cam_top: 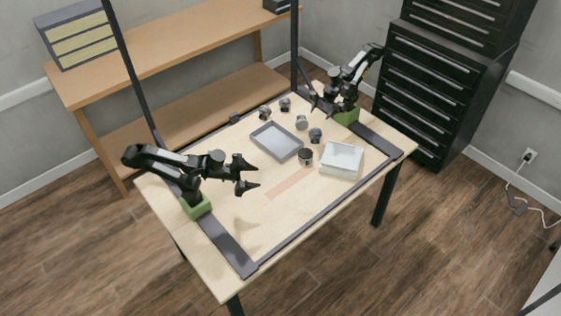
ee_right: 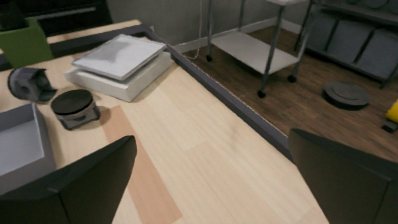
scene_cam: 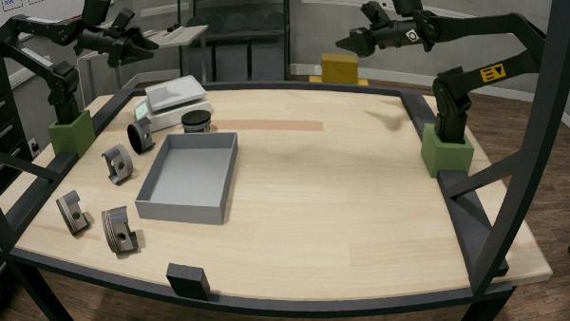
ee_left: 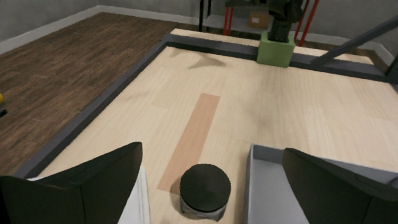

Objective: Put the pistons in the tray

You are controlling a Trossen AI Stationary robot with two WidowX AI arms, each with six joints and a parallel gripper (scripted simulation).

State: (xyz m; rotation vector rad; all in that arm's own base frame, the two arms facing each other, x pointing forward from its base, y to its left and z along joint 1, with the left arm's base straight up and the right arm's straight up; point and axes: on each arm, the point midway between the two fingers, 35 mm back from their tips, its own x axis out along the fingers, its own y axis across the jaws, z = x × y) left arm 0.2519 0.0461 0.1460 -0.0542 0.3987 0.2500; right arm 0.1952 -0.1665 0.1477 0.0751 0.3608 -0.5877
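My left hand is 15 cm short of the grey pan and 19 cm above it. From my left hand the other things lie so: white scale (15 cm ahead, 1 cm to the left, 20 cm below); steel parts tray (16 cm behind, 15 cm to the right, 23 cm below).
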